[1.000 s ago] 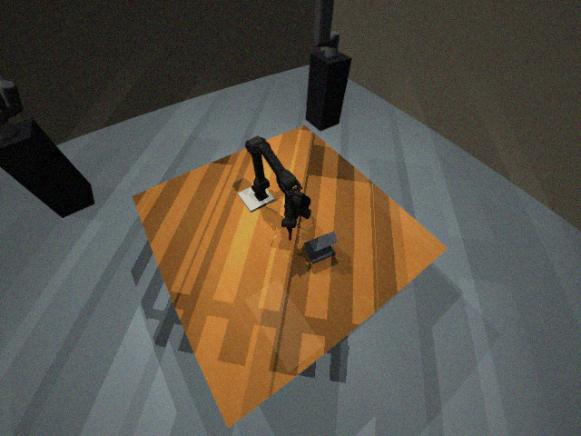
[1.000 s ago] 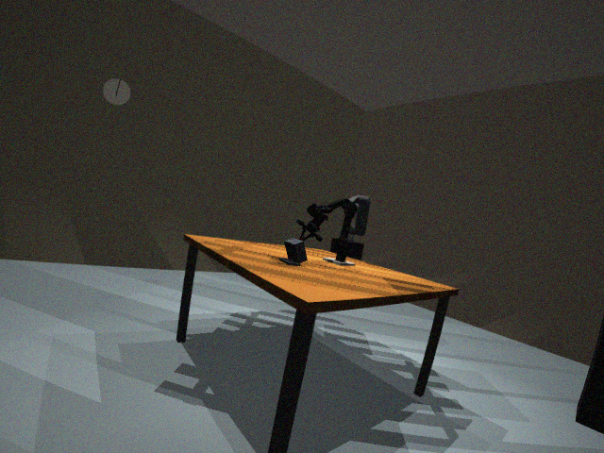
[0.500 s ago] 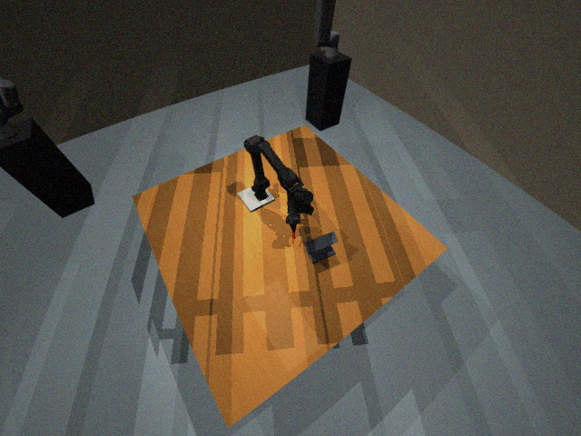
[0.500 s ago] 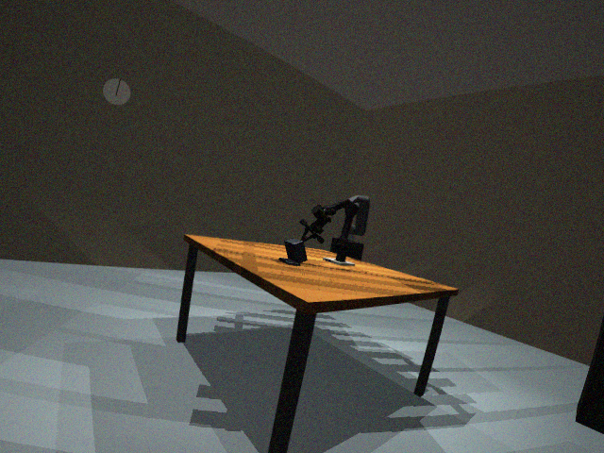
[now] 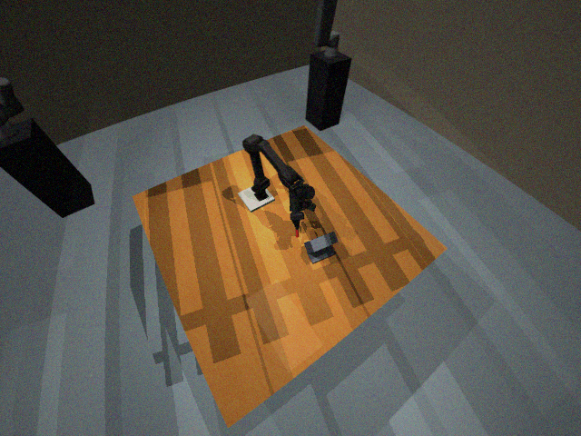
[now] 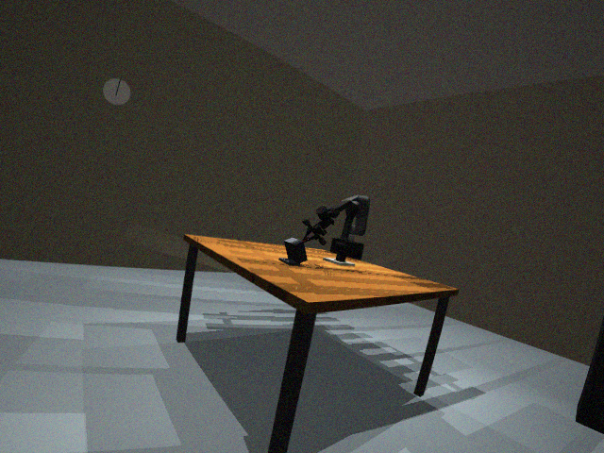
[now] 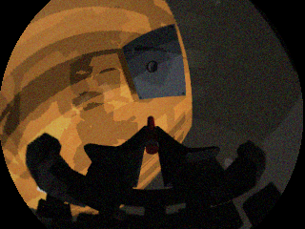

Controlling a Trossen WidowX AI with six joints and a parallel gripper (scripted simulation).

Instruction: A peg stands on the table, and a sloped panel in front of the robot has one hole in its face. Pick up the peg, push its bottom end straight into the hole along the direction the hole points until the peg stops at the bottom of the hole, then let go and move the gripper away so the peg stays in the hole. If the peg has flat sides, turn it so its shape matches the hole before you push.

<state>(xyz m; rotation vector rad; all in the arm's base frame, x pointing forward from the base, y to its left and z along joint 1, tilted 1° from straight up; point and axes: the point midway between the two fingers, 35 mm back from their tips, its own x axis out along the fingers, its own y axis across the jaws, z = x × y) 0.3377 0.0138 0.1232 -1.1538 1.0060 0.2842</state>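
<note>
The grey sloped panel lies 100 mm ahead of my gripper tip, 70 mm to the left of it and 50 mm below it. From my gripper tip the other things lie so: dark red peg: 10 mm behind, 10 mm above.
</note>
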